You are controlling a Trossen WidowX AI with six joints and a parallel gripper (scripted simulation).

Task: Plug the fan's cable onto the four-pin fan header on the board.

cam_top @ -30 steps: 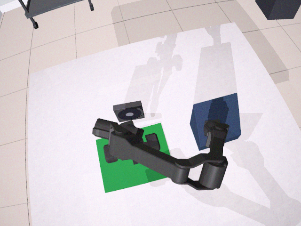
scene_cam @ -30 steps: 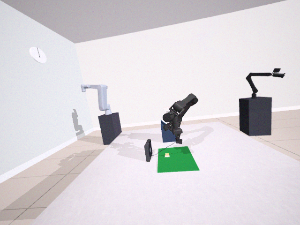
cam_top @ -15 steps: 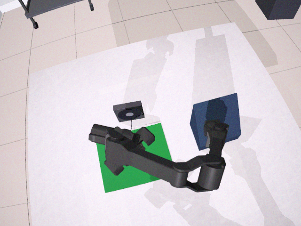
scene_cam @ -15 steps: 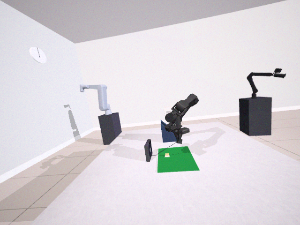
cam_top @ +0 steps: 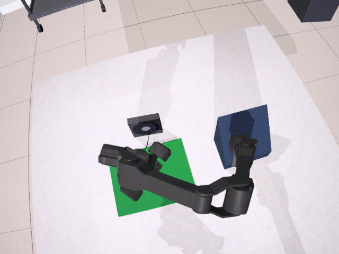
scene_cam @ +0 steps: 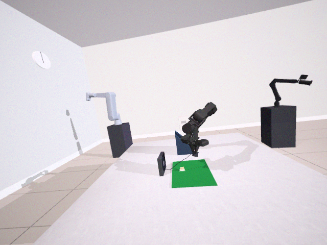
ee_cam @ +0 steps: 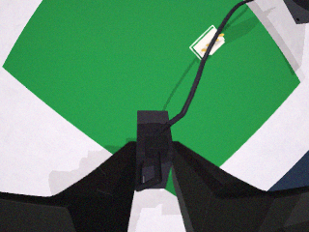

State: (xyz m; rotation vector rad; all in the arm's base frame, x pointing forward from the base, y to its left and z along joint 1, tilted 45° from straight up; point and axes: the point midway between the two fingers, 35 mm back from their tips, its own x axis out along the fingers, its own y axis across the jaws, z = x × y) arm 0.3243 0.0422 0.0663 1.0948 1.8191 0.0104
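My gripper tip is 13 cm above the green board, 4 cm to the left of it and 1 cm short of it. From my gripper tip the other things lie so: dark plug 1 cm to the left, 1 cm below, 1 cm behind; white four-pin header 12 cm below, 9 cm to the right; black fan 22 cm to the right, 6 cm below.
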